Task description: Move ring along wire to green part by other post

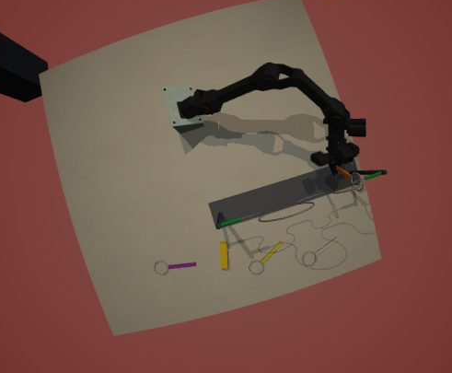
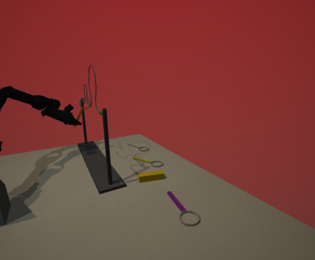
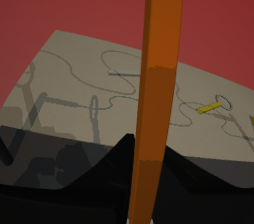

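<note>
My gripper tip is now 10 mm short of the orange-handled ring, 20 mm to the right of it and 80 mm below it. Round my gripper tip: yellow-handled ring: 280 mm ahead, 330 mm to the right, 170 mm below; grey-handled ring: 320 mm ahead, 90 mm to the right, 170 mm below; yellow block: 210 mm ahead, 480 mm to the right, 160 mm below.
</note>
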